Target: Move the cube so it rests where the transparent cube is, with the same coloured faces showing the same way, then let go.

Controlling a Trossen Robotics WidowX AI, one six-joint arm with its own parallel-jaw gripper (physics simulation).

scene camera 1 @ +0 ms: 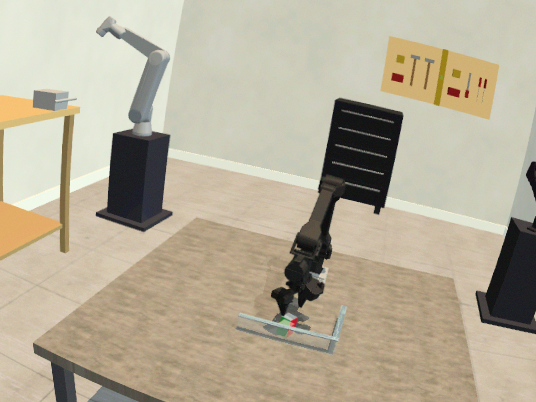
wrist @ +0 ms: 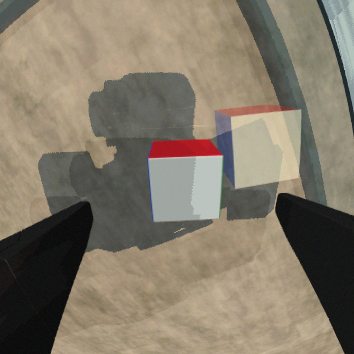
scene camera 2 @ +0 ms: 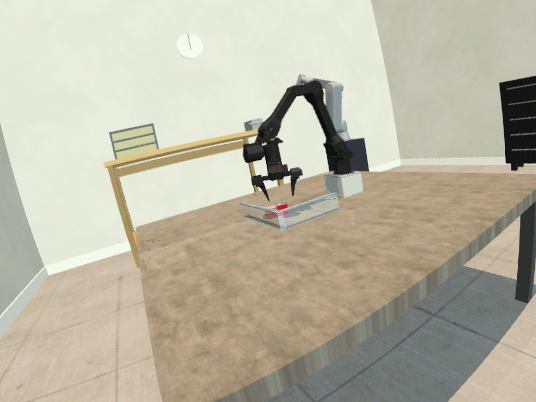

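Pixels of known places: gripper, fingertip midpoint: [scene camera 1: 291,311] [wrist: 185,206] [scene camera 2: 281,198]; arm's base, origin of the base link: [scene camera 1: 313,269] [scene camera 2: 343,173].
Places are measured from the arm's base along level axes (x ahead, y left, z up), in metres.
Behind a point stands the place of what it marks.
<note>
The solid cube [scene camera 1: 293,322] {x 0.317, y 0.017, z -0.063 m} [scene camera 2: 282,206] {x 0.316, y 0.018, z -0.056 m} [wrist: 186,187] {x 0.310, y 0.001, z -0.050 m} appears to rest on the table with its white face up. In the wrist view its red face is toward the image top, with thin blue and green edges at left and right. The transparent cube [scene camera 2: 270,215] [wrist: 265,147] is close to its upper right there, slightly turned, also white on top, red toward the image top and blue at left. The cubes are offset, not aligned. My gripper [scene camera 1: 292,309] {x 0.308, y 0.001, z -0.030 m} [scene camera 2: 280,198] {x 0.308, y 0.001, z -0.030 m} [wrist: 185,206] {x 0.308, y 0.001, z -0.030 m} is open above the solid cube, fingers apart on either side and not touching it.
A low clear wall [scene camera 1: 315,334] {x 0.408, y 0.106, z -0.030 m} [scene camera 2: 310,205] {x 0.289, y 0.174, z -0.041 m} runs beside the cubes, and a shorter one [scene camera 1: 339,322] {x 0.297, y 0.163, z -0.030 m} meets it at a corner. They stand on the brown table [scene camera 1: 165,300] {x 0.391, y -0.411, z -0.090 m} [scene camera 2: 240,285] {x 0.633, y 0.423, z -0.090 m}. A wooden bench [scene camera 1: 66,175] and a black rack [scene camera 1: 336,130] stand beyond the table.
</note>
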